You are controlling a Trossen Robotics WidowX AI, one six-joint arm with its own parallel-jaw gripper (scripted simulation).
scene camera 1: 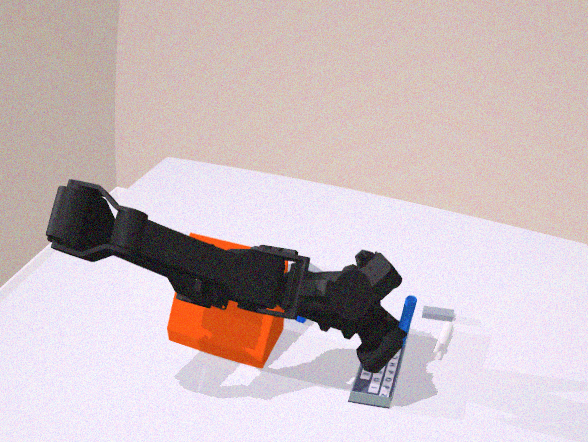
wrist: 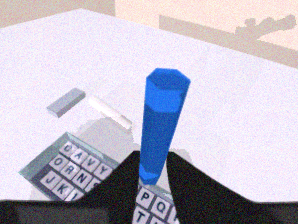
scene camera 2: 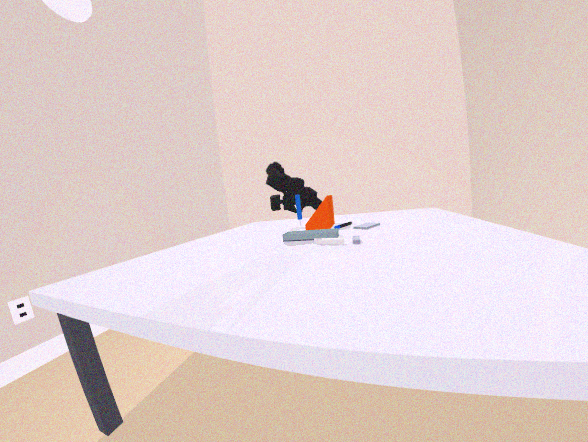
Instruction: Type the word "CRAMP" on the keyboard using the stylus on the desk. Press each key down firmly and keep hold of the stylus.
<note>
In view: the gripper (scene camera 1: 402,331) and a blue stylus (wrist: 166,89).
The gripper shows as well in the wrist view (wrist: 153,157) and in scene camera 2 (scene camera 2: 299,211).
</note>
